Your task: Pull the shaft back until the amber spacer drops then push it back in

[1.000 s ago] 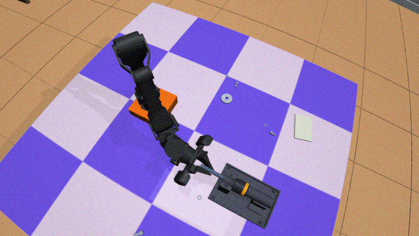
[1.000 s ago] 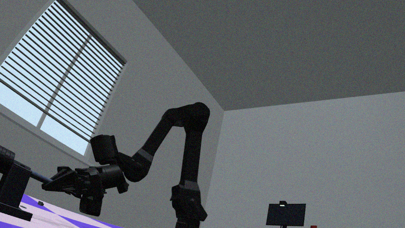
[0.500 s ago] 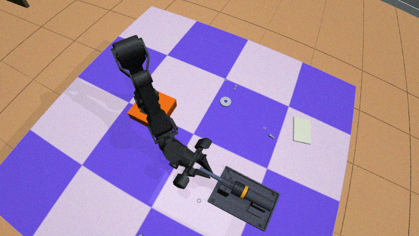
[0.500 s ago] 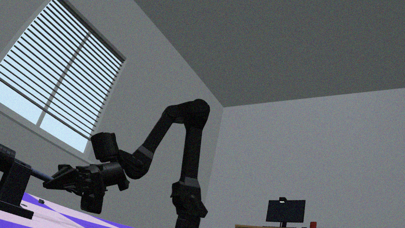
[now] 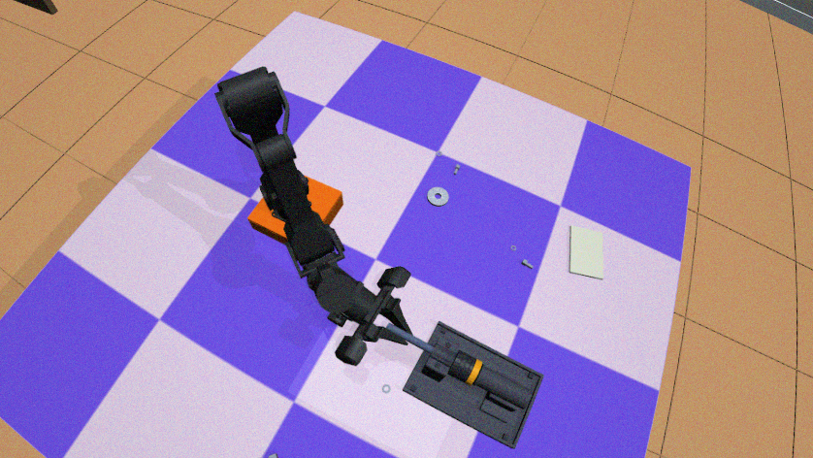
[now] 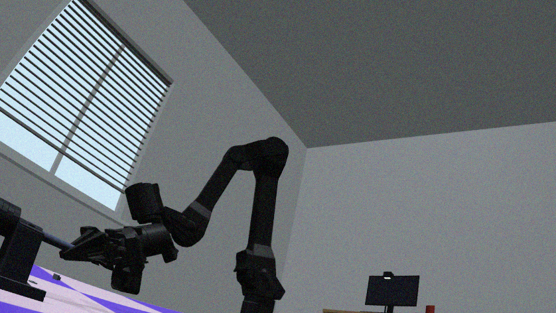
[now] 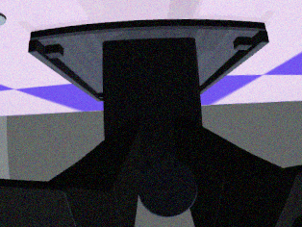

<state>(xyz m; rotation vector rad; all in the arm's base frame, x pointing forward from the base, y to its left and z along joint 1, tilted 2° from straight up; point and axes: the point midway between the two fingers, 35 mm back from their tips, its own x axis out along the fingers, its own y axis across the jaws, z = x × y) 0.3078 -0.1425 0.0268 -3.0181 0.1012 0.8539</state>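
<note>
Now: the shaft 40 mm ahead of my gripper tip and 20 mm above it. From my gripper tip the other things lie so: amber spacer: 120 mm ahead, 10 mm to the right, 20 mm above; pale card: 280 mm ahead, 370 mm to the left, 60 mm below.
</note>
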